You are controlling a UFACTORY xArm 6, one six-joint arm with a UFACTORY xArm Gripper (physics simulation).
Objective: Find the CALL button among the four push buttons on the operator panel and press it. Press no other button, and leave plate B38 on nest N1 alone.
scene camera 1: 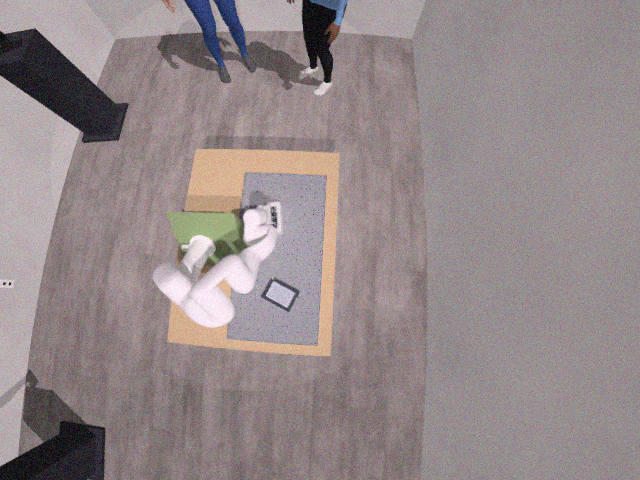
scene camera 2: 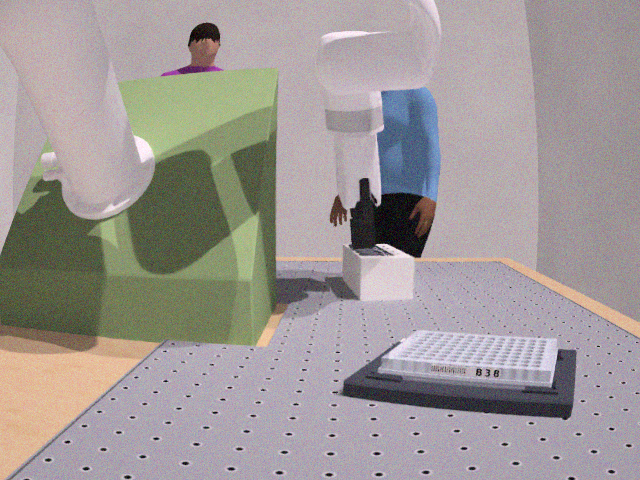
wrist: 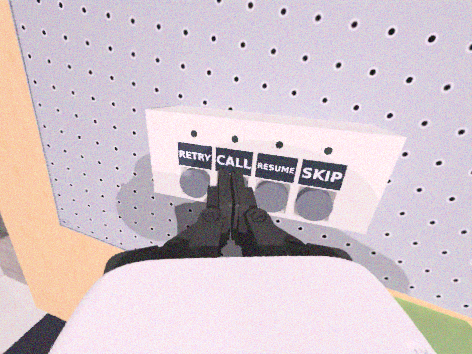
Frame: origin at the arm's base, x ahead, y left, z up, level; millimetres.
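Seen in the pictures: gripper, fingertip midpoint: (scene camera 1: 271, 214) (scene camera 2: 363, 245) (wrist: 228, 186); arm's base, origin of the base link: (scene camera 1: 203, 245) (scene camera 2: 107, 177).
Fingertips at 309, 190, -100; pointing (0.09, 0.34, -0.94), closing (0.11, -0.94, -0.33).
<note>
Offsets run from my fingertips to a thing's top centre, as dx, dy, dz. "pt": to the spot under its first point. Level surfaces: height alone.
The white operator panel @[+15, -15, -1] (scene camera 1: 279, 226) (scene camera 2: 386, 279) (wrist: 165, 130) stands on the perforated plate. In the wrist view its labels read RETRY, CALL, RESUME and SKIP, with a round grey button below each. My gripper (scene camera 2: 363, 246) (wrist: 228, 186) is shut and empty, pointing down at the panel. Its fingertips are over the CALL button, just under the CALL label @[pt +19, +0, -4] (wrist: 234, 161), and hide nearly all of that button. Whether they touch it or have pushed it in cannot be told. The RETRY button @[-8, +28, -1] (wrist: 195, 182) is to the left, the RESUME button @[-1, -32, -1] (wrist: 271, 196) to the right. Plate B38 @[+61, -415, -31] (scene camera 1: 280, 293) (scene camera 2: 467, 356) sits on the dark nest @[+61, -415, -41] (scene camera 2: 454, 401).
A large green sloped block (scene camera 1: 206, 224) (scene camera 2: 180, 310) stands beside the panel, close to my arm. The grey perforated plate @[dz -57] (scene camera 1: 305, 248) (scene camera 2: 232, 413) lies on the wooden table @[dz -70] (scene camera 1: 268, 161). People stand behind the table's far side. Dark pillars stand at the left in the first scene view.
</note>
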